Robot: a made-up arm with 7 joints.
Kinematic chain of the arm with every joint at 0, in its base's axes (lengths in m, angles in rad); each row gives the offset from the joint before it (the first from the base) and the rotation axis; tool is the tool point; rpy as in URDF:
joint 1: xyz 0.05 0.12 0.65 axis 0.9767 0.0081 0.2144
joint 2: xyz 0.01 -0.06 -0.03 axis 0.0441 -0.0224 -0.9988
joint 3: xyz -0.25 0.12 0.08 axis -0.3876 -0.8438 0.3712
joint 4: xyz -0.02 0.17 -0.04 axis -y
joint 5: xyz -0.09 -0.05 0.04 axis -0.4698 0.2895 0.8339
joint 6: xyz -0.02 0 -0.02 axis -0.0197 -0.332 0.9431
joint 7: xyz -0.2 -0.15 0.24 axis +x
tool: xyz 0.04 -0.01 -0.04 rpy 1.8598 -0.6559 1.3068
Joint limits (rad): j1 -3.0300..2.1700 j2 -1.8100..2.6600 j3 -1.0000..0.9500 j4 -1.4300..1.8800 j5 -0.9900..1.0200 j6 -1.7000..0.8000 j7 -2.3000..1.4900
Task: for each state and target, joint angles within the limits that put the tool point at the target. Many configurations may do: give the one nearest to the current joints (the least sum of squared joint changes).
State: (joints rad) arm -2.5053 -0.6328 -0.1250 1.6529 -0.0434 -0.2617 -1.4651
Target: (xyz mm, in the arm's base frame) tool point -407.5 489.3 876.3
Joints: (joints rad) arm -2.7820 -0.9278 0.0248 1.6077 0.0665 -0.0517 -1.4328
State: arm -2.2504 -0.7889 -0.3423 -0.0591 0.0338 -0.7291 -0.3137
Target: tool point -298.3 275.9 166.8
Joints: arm -2.6888 -0.1740 -0.1506 -0.0071 0.1141 -0.6642 -0.1960
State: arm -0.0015 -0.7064 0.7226 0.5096 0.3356 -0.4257 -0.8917
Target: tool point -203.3 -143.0 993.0
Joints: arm 0.0002 -0.9111 0.1364 -0.1914 0.6711 0.1298 -0.8845
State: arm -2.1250 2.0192 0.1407 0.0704 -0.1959 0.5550 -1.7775
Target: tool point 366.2 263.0 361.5
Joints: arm -1.9501 2.1611 0.0399 -0.1482 0.0645 0.7058 -1.7562
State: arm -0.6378 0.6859 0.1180 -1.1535 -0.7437 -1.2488 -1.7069
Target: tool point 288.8 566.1 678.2
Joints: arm -1.0347 0.9073 0.2873 -1.2948 -0.7823 -1.3099 -1.6757
